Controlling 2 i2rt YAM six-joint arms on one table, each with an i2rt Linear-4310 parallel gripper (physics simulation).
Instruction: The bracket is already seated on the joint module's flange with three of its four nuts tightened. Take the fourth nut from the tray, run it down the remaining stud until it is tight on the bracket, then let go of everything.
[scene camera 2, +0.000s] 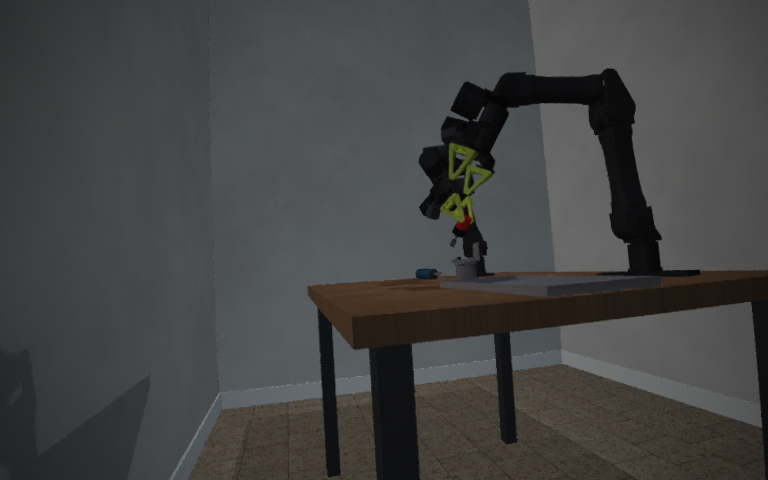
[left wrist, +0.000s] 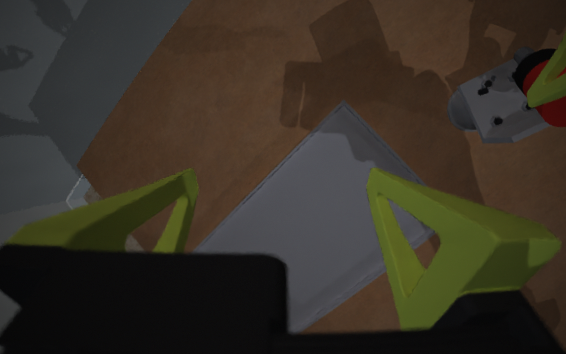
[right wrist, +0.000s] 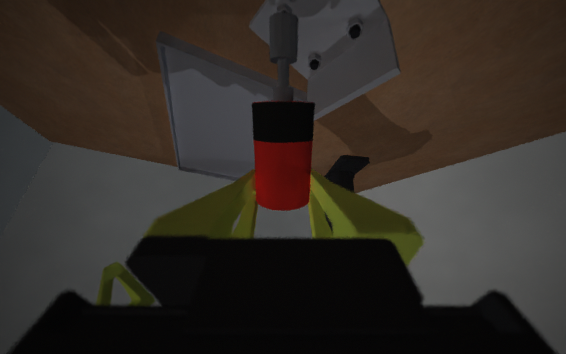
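Pixels of known places: left gripper, fingertip midpoint: (scene camera 2: 458, 187) (left wrist: 282, 177); right gripper, fingertip midpoint: (scene camera 2: 467, 222) (left wrist: 551, 110) (right wrist: 282, 176); left arm's base, origin of the base link: (right wrist: 340, 171); right arm's base, origin of the base link: (scene camera 2: 477, 275).
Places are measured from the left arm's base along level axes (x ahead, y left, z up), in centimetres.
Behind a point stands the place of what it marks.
Note:
My right gripper (scene camera 2: 460, 212) {x 18.3, y -36.7, z 16.8 cm} is shut on the red and black handle of a nut driver (right wrist: 282, 156) {x 18.5, y -40.1, z 16.9 cm}. The driver's grey shaft and socket (right wrist: 283, 35) {x 19.0, y -42.7, z 11.9 cm} point down at one corner of the grey bracket (right wrist: 348, 46) {x 14.0, y -39.1, z 6.6 cm}. Two dark nuts (right wrist: 354, 31) {x 14.3, y -40.6, z 7.4 cm} show on the bracket in the right wrist view. The socket end hides what lies under it, so I cannot tell whether a nut is inside. In the scene view the driver (scene camera 2: 463, 224) {x 19.6, y -37.0, z 16.2 cm} hangs just above the grey joint module (scene camera 2: 467, 268) {x 18.4, y -37.9, z 4.0 cm}. My left gripper (left wrist: 282, 177) {x 32.6, y -25.1, z 23.3 cm} is open and empty, high above the flat grey tray (left wrist: 317, 211) {x 28.9, y -18.0, z 0.4 cm}.
The grey tray (scene camera 2: 539, 283) {x 25.6, y -10.6, z 0.4 cm} lies on the wooden table to the right of the module. A small blue cylinder (scene camera 2: 426, 273) {x 0.3, y -76.6, z 2.4 cm} lies on the table to its left. The table edge is near on the left. The two arms are close together above the module.

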